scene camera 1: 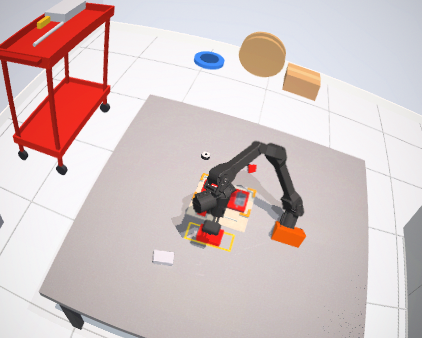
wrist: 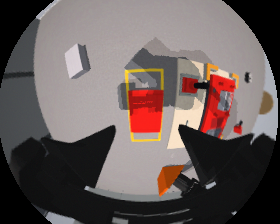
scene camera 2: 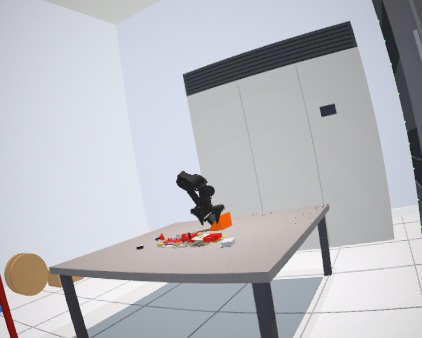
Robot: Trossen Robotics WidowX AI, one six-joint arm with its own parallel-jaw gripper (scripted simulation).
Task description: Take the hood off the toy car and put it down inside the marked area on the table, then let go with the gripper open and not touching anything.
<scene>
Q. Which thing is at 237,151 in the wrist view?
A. My gripper.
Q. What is my gripper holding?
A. Nothing.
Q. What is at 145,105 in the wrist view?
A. A red hood.
</scene>
